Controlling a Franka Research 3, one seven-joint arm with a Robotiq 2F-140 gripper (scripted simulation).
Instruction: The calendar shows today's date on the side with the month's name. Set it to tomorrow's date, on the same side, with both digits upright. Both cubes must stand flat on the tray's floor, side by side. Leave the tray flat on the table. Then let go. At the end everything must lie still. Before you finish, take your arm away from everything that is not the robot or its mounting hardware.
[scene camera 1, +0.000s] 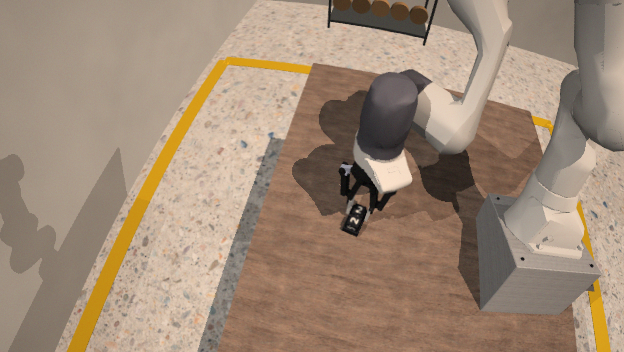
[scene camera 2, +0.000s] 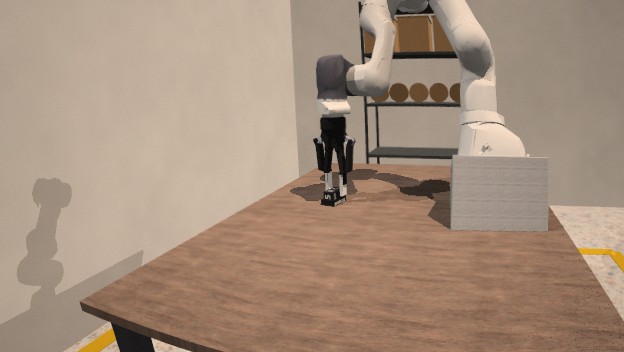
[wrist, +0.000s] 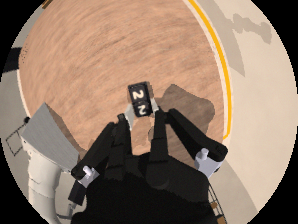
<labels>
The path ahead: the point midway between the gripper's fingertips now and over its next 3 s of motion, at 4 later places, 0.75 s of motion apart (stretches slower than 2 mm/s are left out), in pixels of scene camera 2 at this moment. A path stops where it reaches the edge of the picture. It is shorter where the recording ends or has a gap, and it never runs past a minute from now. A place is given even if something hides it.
My gripper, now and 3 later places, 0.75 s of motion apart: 336, 194; 332, 172; 333, 158; 332, 144
</labels>
